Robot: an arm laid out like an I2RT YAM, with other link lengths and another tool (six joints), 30 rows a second.
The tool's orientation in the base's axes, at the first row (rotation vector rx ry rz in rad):
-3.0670, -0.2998, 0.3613
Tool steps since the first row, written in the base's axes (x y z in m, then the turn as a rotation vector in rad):
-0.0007, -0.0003, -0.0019, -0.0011, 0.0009, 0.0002
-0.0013, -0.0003, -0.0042, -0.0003, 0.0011, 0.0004
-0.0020, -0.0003, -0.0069, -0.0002, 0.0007, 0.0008
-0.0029, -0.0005, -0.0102, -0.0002, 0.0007, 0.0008
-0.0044, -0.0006, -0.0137, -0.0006, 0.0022, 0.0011
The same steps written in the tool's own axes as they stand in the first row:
-0.0003, 0.0003, 0.0020, -0.0009, -0.0011, 0.0001
-0.0003, 0.0003, 0.0044, -0.0002, -0.0012, -0.0003
-0.0004, 0.0003, 0.0072, -0.0002, -0.0008, -0.0007
-0.0006, 0.0006, 0.0106, -0.0002, -0.0008, -0.0007
-0.0012, 0.0006, 0.0143, -0.0004, -0.0023, -0.0009

